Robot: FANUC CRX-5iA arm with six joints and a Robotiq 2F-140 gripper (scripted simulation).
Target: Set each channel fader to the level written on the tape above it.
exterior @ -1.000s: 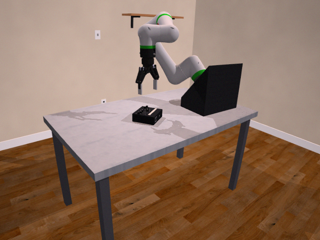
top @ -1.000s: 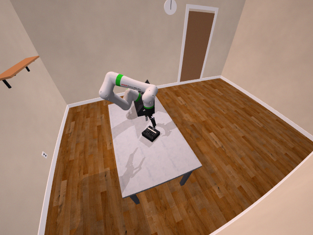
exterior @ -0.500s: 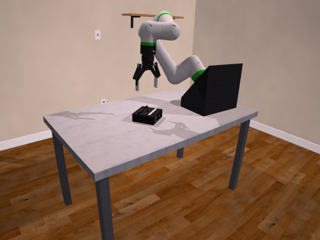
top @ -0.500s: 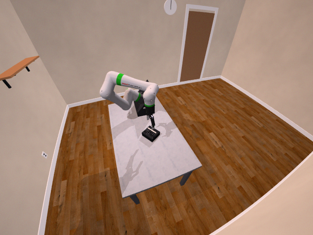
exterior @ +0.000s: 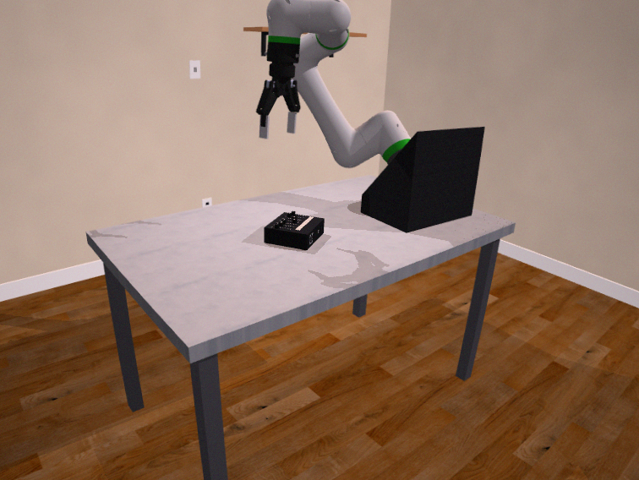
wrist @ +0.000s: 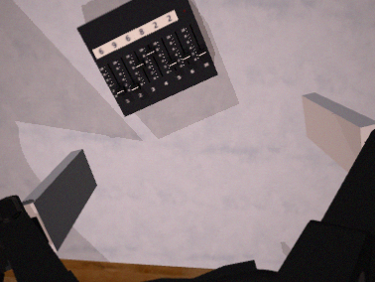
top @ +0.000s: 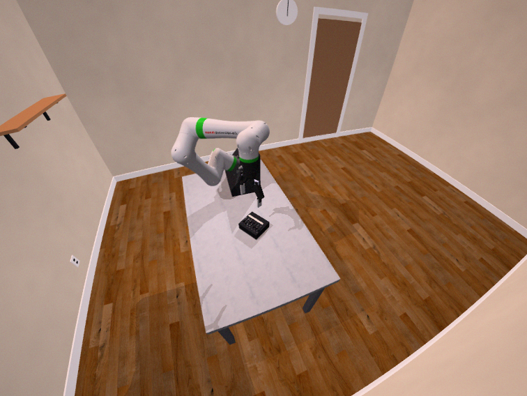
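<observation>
My gripper is now 90 mm past the channel 1 fader cap, 40 mm to the left of it and 280 mm above it. Also, from my hand: master fader cap 20 mm ahead, 40 mm to the left, 280 mm below.
</observation>
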